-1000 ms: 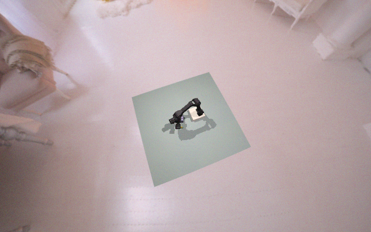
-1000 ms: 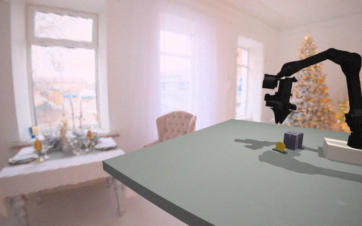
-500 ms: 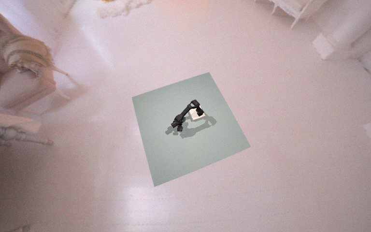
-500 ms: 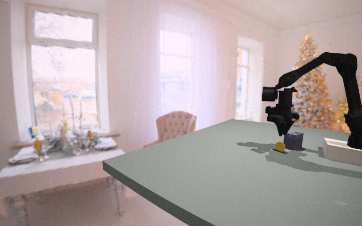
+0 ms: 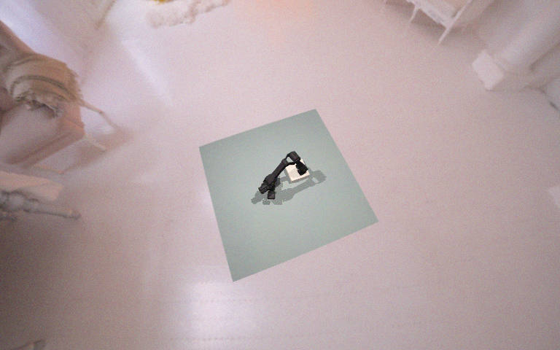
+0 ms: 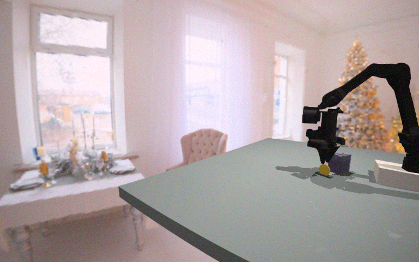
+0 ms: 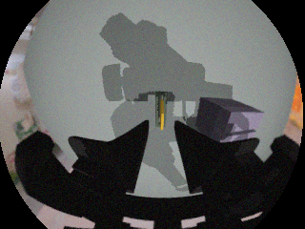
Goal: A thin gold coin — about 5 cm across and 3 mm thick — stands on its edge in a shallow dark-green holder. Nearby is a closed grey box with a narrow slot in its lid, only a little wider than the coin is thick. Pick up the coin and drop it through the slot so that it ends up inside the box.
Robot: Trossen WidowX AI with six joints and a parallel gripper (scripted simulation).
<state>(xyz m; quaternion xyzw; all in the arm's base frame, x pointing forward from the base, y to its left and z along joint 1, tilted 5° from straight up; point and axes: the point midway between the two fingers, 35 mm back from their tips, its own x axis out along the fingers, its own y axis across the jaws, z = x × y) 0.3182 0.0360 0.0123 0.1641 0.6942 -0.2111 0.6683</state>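
The gold coin is 3 cm below my gripper tip.
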